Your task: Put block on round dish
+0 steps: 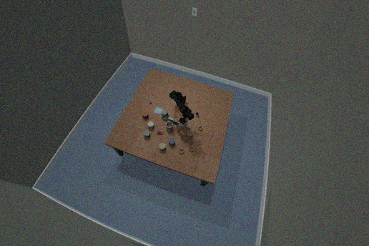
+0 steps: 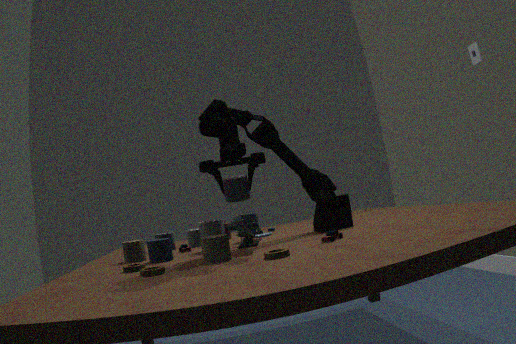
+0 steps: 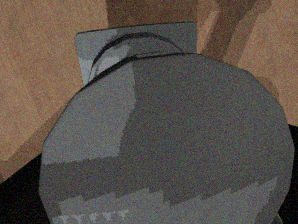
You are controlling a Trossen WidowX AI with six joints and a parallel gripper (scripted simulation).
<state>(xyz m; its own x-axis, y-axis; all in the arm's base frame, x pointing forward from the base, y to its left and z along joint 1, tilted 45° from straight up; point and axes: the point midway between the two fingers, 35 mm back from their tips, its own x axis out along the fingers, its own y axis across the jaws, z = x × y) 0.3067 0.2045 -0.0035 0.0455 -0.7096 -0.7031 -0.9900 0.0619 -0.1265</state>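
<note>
My gripper tip is 380 mm to the left of the pale round dish, 170 mm above it and 80 mm past it. Also, from my gripper tip: balance beam: 130 mm to the right, 130 mm below, 20 mm behind.
</note>
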